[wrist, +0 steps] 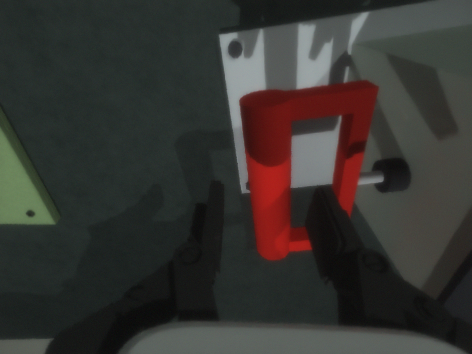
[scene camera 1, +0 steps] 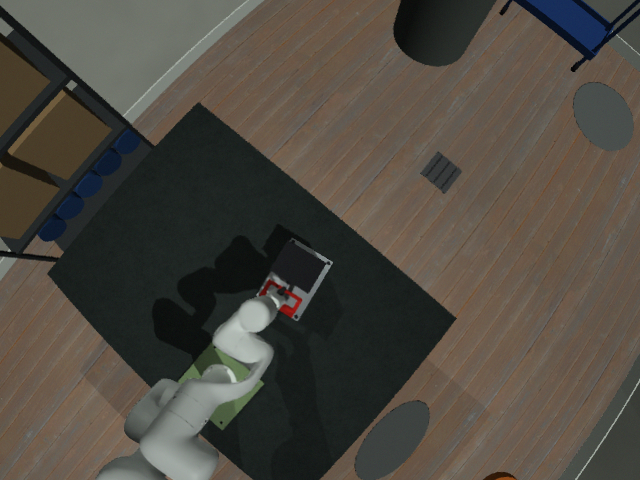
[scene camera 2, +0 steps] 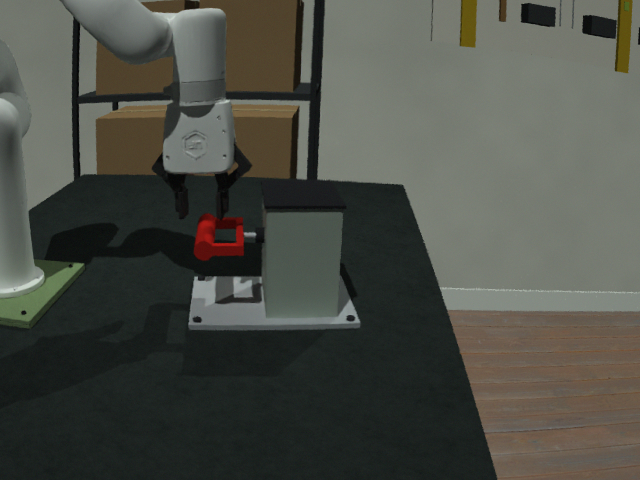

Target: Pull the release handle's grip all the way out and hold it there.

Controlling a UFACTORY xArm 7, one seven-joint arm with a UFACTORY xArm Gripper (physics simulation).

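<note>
The release handle's red grip (scene camera 1: 296, 305) (scene camera 2: 205, 237) (wrist: 271, 200) is a thick round bar joined to a rectangular red frame. A short metal rod (scene camera 2: 249, 235) (wrist: 371, 177) joins it to a black collar (wrist: 392, 175) on the grey-green housing (scene camera 2: 302, 263). The housing has a black top (scene camera 1: 299, 266) and stands on a light base plate (scene camera 1: 314, 290) (scene camera 2: 232, 315). My gripper (scene camera 2: 202, 215) (wrist: 266, 202) points down, partly open and empty. In the wrist view its fingers are on either side of the bar, the right one over the frame's opening. In scene camera 2 the fingertips are near the grip's top edge.
The base plate lies on a dark mat (scene camera 1: 206, 170) (scene camera 2: 361, 413). The arm's green mounting plate (scene camera 1: 224, 413) (scene camera 2: 56, 284) (wrist: 20, 195) is on the grip's open side. A shelf rack (scene camera 2: 316, 103) with cardboard boxes (scene camera 2: 263, 46) stands behind.
</note>
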